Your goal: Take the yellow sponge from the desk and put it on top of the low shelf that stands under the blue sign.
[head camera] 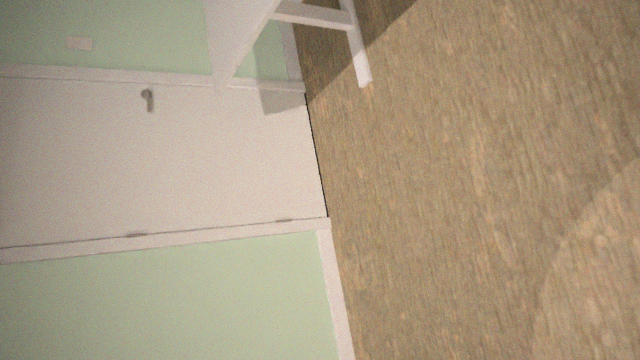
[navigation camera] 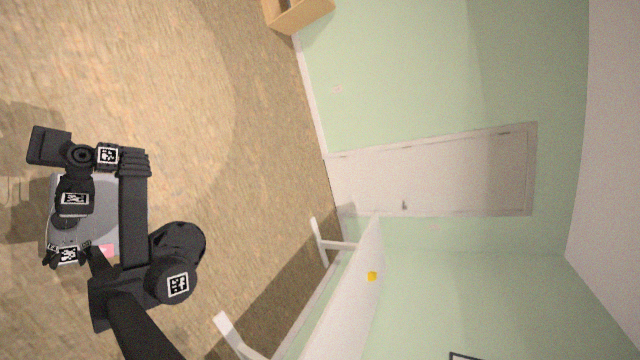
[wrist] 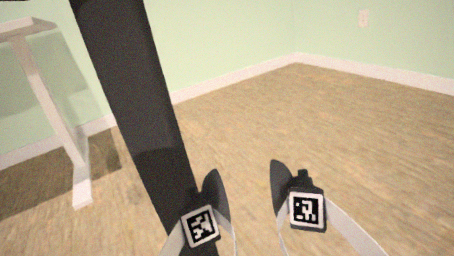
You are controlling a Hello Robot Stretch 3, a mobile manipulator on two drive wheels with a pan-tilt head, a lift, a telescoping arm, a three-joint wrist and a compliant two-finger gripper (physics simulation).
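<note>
The yellow sponge lies on the white desk in the navigation view, toward the desk end nearer the door. The sponge does not show in the head view or the wrist view. My gripper is open, with nothing between its fingers. It is over the robot's base, well away from the desk and the sponge. The blue sign does not show. Part of a wooden shelf unit shows at the top of the navigation view; I cannot tell whether it is the one under the blue sign.
A closed door is in the green wall near the desk end. The desk's white legs reach down to the floor. The robot's dark arm crosses the left of the wrist view.
</note>
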